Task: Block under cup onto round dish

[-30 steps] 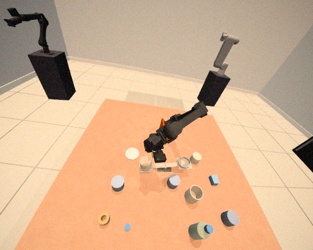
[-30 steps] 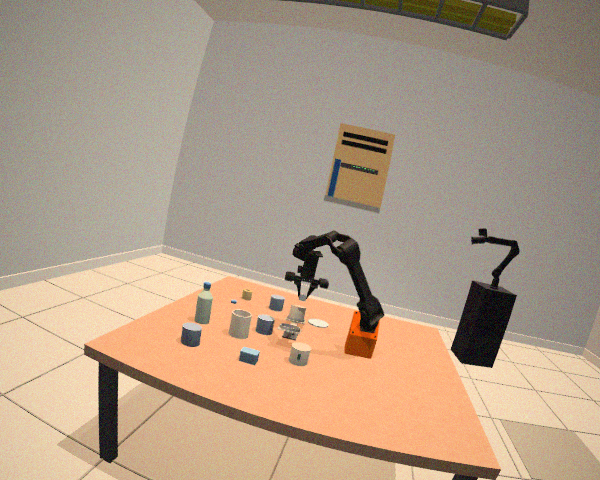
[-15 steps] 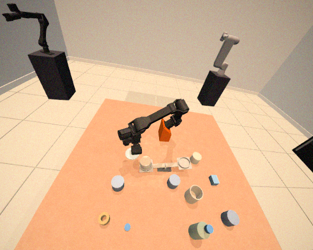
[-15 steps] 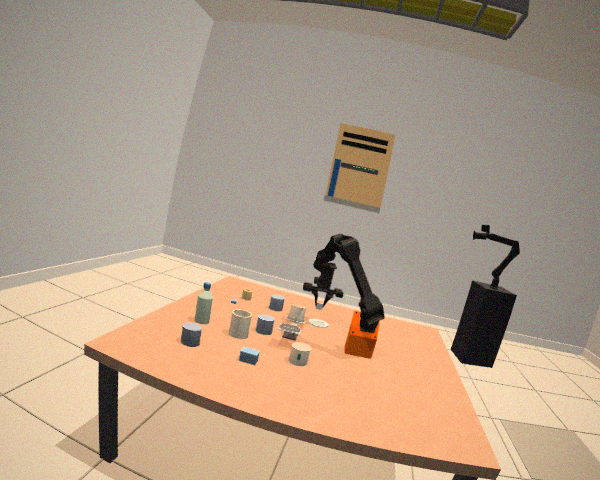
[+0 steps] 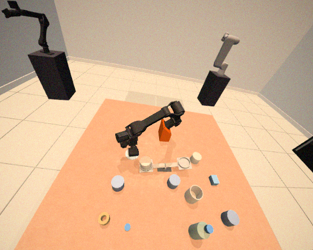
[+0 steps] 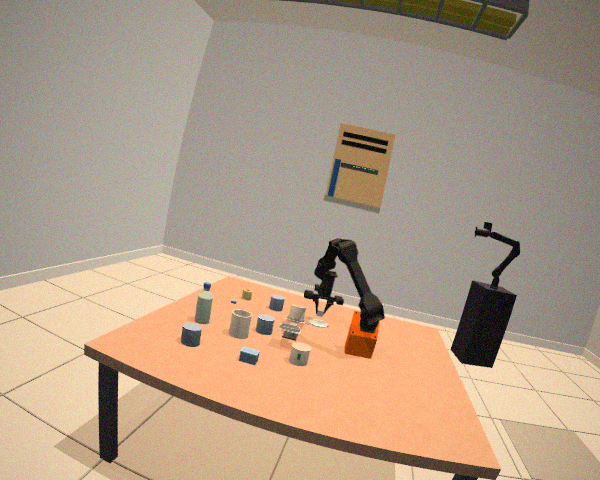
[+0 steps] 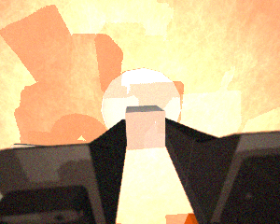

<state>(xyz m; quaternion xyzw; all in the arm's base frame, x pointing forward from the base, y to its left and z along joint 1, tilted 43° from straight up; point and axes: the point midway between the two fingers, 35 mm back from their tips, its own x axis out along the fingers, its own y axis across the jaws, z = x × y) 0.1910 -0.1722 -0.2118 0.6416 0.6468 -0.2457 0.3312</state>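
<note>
The white round dish lies 4 cm below my gripper tip. Also, from my gripper tip: pale block right at my gripper tip; then green bottle 48 cm ahead, 33 cm to the left, 6 cm above; then blue disc 42 cm ahead, 4 cm below, 1 cm to the right.
</note>
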